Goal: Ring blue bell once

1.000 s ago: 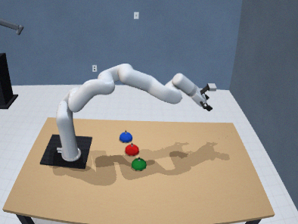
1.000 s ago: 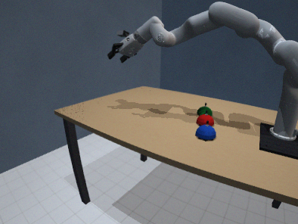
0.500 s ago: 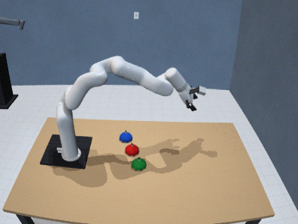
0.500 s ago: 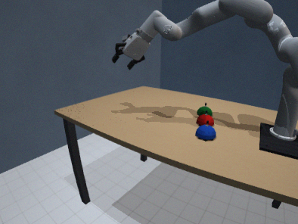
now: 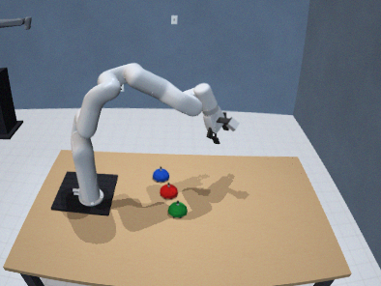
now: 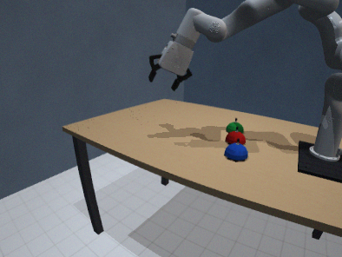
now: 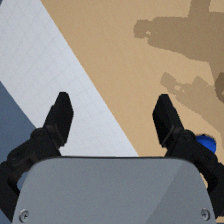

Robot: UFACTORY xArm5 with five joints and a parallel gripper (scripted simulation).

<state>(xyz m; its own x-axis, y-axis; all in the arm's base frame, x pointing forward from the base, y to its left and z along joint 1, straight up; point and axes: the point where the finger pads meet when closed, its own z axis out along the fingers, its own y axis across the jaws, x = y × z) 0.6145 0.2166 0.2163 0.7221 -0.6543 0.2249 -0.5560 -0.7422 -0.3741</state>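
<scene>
The blue bell is 280 mm behind my hand, 40 mm to the right of it and 190 mm below it. From my hand the other things lie so: red bell 250 mm behind, 160 mm to the right, 190 mm below; then green bell 210 mm behind, 280 mm to the right, 190 mm below.
</scene>
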